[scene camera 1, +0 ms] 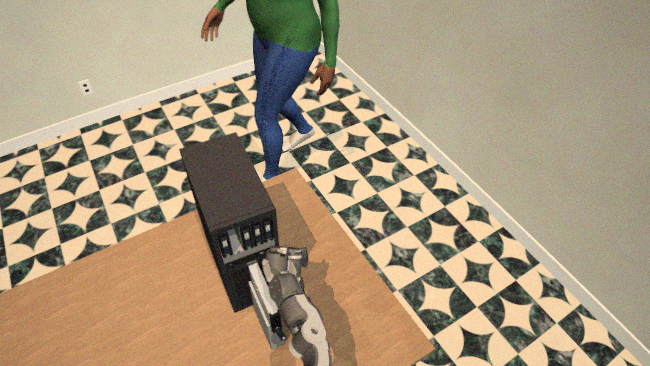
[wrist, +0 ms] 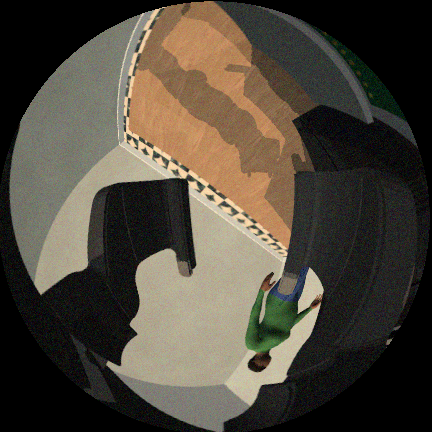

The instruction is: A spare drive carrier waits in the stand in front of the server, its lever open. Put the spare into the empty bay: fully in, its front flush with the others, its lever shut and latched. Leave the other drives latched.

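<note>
The black server [scene camera 1: 230, 182] stands on the table with its drive front toward the arm. An empty bay [scene camera 1: 235, 242] shows second from the left, between upright latched drives [scene camera 1: 225, 245] [scene camera 1: 257, 232]. The spare carrier [scene camera 1: 263, 287] stands upright in front of the server; its front end and lever are too small to judge, and the stand is hard to tell apart from it. My gripper [scene camera 1: 288, 251] [wrist: 237, 231] is partly open, with nothing between the fingertips. It is right of the carrier's server end, close to the server's front right corner. Whether it touches either is unclear.
The wooden table [scene camera 1: 125, 300] [wrist: 210, 45] has its right edge beyond the arm. A person in green [scene camera 1: 285, 22] [wrist: 275, 317] stands behind the table. A dark grey panel [wrist: 300, 45] with a pale rim crosses the wrist view's upper right.
</note>
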